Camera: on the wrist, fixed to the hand. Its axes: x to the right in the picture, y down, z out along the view.
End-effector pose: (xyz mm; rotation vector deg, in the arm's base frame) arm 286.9 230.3 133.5 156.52 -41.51 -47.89
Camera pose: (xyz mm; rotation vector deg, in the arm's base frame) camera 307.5 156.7 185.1 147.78 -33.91 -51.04
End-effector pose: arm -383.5 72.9 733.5 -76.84 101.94 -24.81
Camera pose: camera -469.6 63.5 701.8 -85.14 104.34 -15.71
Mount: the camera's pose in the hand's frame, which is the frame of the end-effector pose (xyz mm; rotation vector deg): 27.7 71.6 -51.1 -10.33 -1.24 -1.31
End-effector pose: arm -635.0 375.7 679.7 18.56 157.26 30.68
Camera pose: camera -667.4 431.6 745.5 14.45 151.91 43.67
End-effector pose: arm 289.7 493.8 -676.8 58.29 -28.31 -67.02
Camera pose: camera 376.4 491.4 -645.4 49.14 -22.19 -70.11
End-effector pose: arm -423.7 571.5 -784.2 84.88 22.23 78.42
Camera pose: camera -487.9 587.1 -719.9 76.68 14.88 76.34
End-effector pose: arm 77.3 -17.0 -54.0 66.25 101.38 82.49
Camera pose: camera 40.1 -13.1 30.3 60.20 91.47 87.81
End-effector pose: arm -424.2 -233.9 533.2 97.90 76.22 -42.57
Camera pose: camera -349.7 -183.1 552.5 88.30 78.00 -36.24
